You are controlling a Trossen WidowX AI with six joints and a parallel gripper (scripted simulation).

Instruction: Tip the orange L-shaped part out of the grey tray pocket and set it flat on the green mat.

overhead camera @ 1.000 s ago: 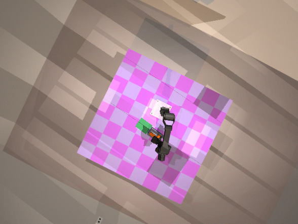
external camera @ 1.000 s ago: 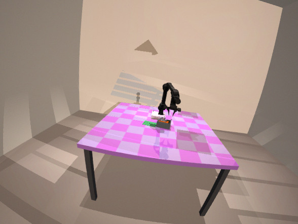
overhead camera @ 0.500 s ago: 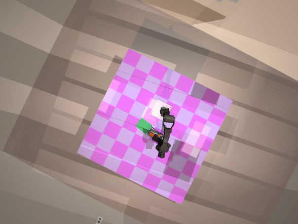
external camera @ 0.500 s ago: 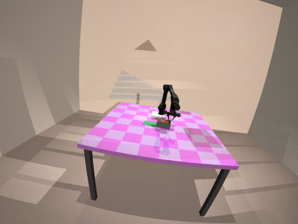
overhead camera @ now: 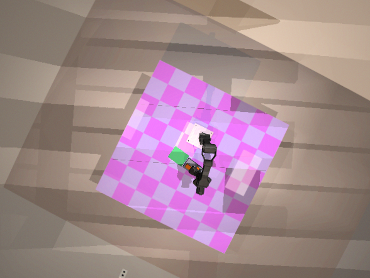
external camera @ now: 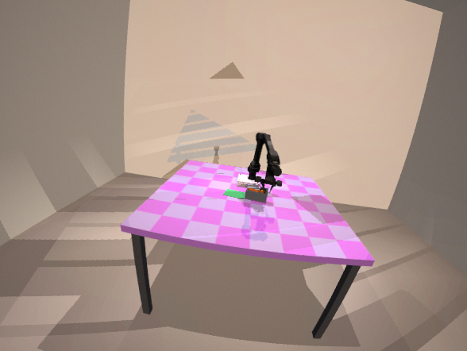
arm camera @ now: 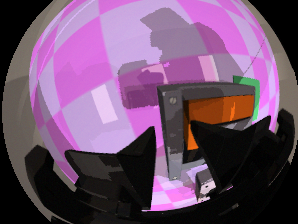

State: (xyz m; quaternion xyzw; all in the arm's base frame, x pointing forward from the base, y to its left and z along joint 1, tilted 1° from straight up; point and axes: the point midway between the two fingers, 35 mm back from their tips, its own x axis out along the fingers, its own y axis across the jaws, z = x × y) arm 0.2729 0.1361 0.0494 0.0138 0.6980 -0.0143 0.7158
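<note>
The orange L-shaped part is 60 mm to the right of my gripper tip, 10 mm below it and 10 mm behind it. The rest, counted from my gripper tip: green mat: 220 mm to the right, 80 mm below, 20 mm behind.
</note>
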